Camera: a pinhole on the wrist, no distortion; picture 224 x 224 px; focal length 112.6 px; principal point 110.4 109.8 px. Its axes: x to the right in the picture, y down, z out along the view. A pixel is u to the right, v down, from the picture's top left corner.
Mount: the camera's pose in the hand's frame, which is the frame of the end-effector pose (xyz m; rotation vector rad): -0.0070 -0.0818 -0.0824 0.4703 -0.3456 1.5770
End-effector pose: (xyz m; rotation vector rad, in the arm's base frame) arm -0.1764 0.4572 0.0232 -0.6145 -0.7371 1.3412
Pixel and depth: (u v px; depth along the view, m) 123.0 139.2 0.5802
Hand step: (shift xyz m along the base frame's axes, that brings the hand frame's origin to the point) -0.1623 -0.1613 0.5251
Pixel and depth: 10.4 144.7 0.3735
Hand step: 0.2832 -0.1598 0.4719
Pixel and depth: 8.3 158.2 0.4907
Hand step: 0.3399 -0.2642 0.6186
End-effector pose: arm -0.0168 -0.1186 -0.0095 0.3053 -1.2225 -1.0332
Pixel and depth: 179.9 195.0 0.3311
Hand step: -0.3167 0.2389 -0.0843
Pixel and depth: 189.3 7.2 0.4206
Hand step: -0.3657 -0.1929 0.3942
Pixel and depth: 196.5 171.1 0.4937
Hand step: -0.4823 0.3545 0.0420
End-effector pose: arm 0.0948 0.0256 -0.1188 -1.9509 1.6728 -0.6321
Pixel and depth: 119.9 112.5 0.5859
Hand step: 0.5386 0.0437 -0.1392
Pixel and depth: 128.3 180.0 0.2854
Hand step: 0.2507 0.1970 -0.0353
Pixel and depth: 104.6 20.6 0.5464
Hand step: 0.5524 -0.3993 -0.0350
